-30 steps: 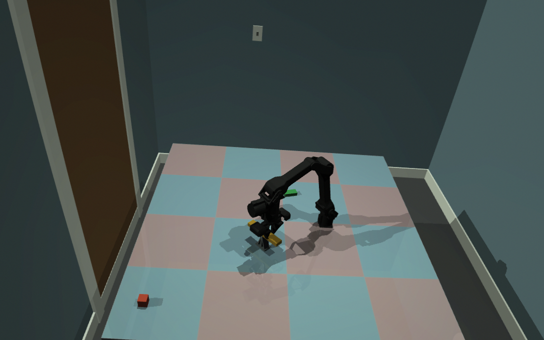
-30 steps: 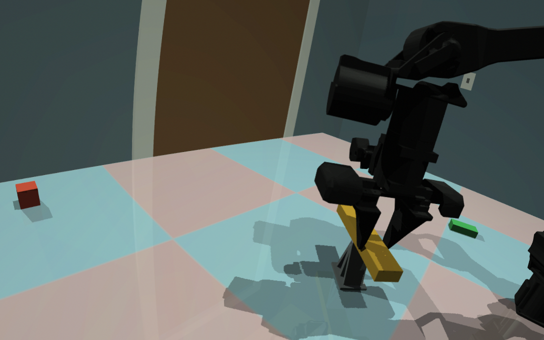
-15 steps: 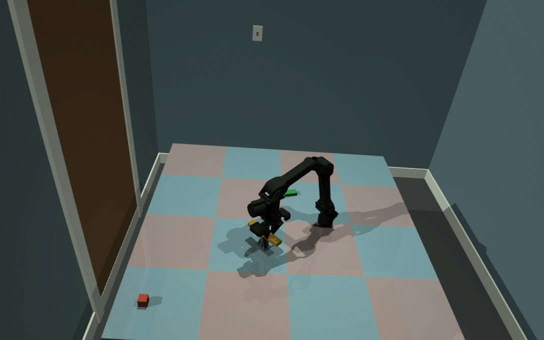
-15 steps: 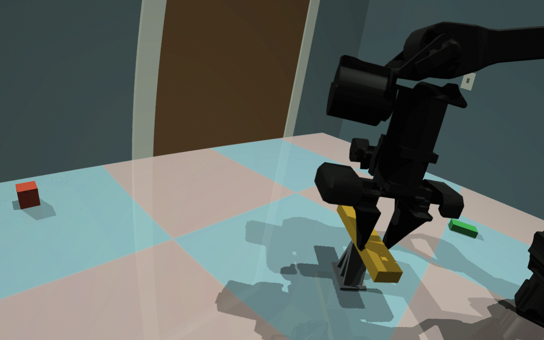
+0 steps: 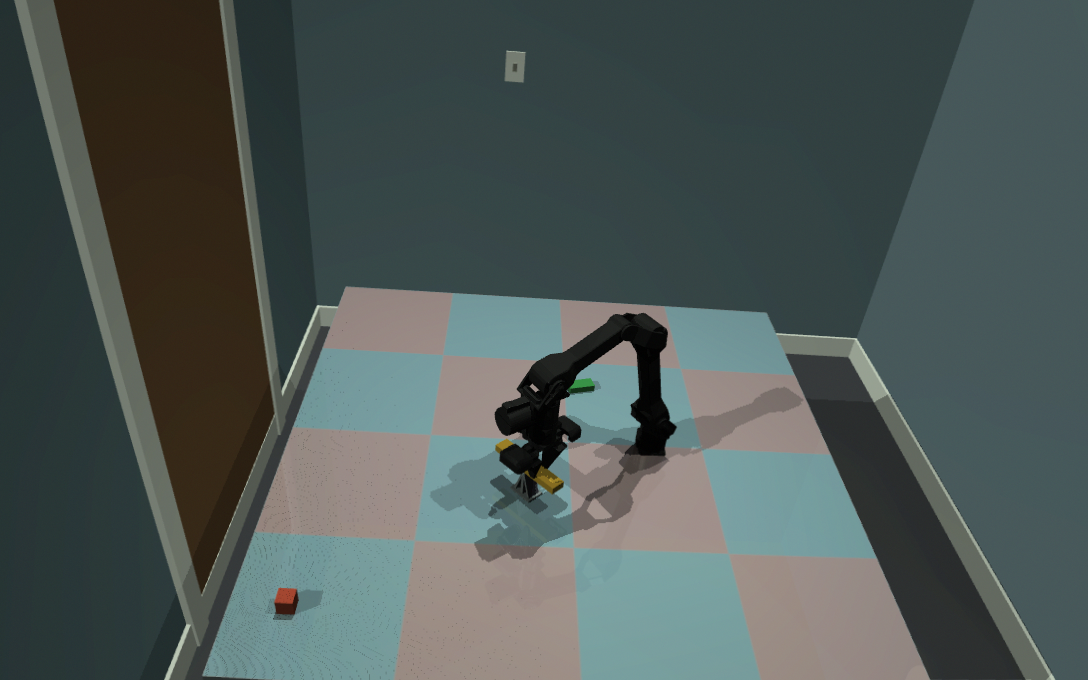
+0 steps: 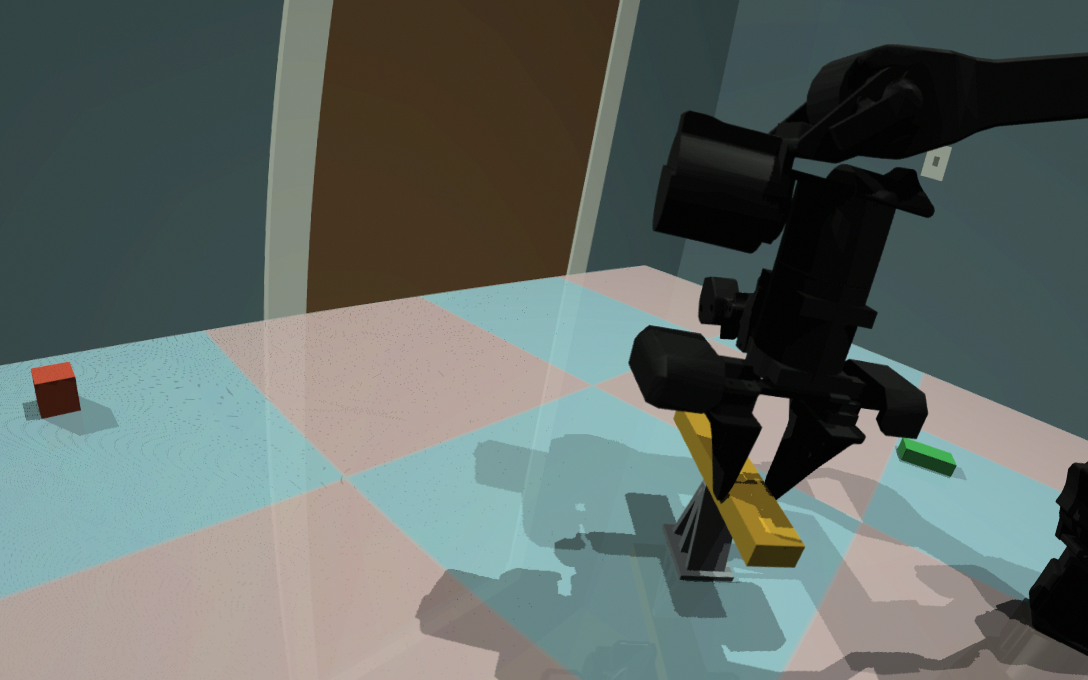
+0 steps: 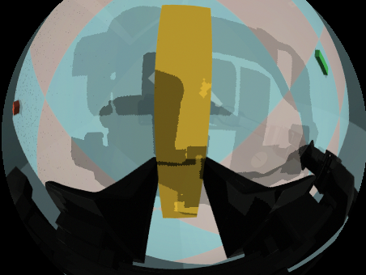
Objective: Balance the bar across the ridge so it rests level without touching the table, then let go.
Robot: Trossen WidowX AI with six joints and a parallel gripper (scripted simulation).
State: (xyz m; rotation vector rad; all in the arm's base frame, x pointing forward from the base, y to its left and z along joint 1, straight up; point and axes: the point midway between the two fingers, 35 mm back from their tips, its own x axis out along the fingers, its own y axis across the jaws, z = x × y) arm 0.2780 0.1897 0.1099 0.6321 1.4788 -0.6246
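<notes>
The yellow bar lies 20 mm to the right of my gripper tip and 20 mm ahead of it. Round my gripper tip: red cube 460 mm ahead, 310 mm to the left, 60 mm below; green block 400 mm to the right, 120 mm behind, 70 mm below.
</notes>
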